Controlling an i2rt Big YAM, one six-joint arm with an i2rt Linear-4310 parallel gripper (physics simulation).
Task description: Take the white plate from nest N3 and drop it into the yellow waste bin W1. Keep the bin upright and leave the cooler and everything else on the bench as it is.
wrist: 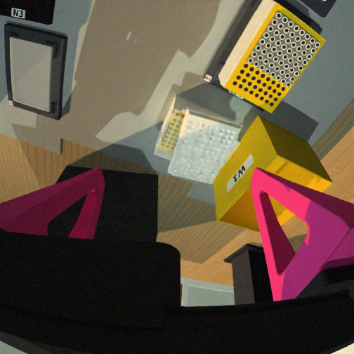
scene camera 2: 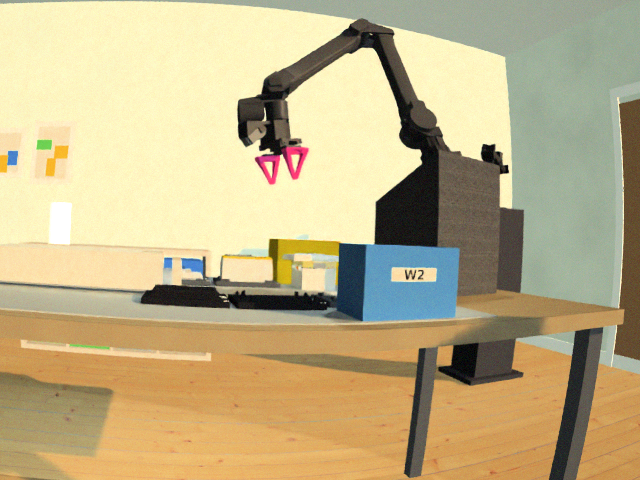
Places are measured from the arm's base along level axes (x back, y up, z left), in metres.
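Pixels of known places: gripper, between the fingertips: (scene camera 2: 283, 181); arm's base, origin of its link: (scene camera 2: 441, 168).
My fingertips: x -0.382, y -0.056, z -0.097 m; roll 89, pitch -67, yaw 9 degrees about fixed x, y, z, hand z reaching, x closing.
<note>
For each thing: its top centre in the pictures, then the offset to it from my fingertips.
- yellow bin W1, centre of its top: (scene camera 2: 303, 240) dx +0.112, dy -0.139, dz -0.219 m
- blue bin W2, centre of its top: (scene camera 2: 399, 245) dx +0.119, dy -0.139, dz +0.422 m
- long pale box, centre of its top: (scene camera 2: 76, 248) dx -0.506, dy -0.176, dz +0.100 m
My gripper (scene camera 2: 283, 180) (wrist: 177, 175) is open and empty, its pink fingers pointing down high above the bench. The yellow bin W1 (scene camera 2: 305, 248) (wrist: 260, 140) stands behind the blue bin in the scene view and right of centre in the wrist view. Nest N3 (wrist: 30, 6) is partly in view at the wrist view's top left; its visible part is black, and no white plate shows on it. A pale plate-like piece with many wells (wrist: 205, 145) lies beside W1, overlapping a white box with a yellow top. I cannot tell whether it is the plate from N3. I cannot identify the cooler.
A blue bin W2 (scene camera 2: 413, 284) stands near the bench's front edge. Black low holders (scene camera 2: 186, 296) (scene camera 2: 279, 300) sit left of it. A dark frame (wrist: 59, 75) holds a grey-white panel. A yellow-topped tip rack (wrist: 285, 50) stands beyond W1. A long pale box (scene camera 2: 82, 266) is at left.
</note>
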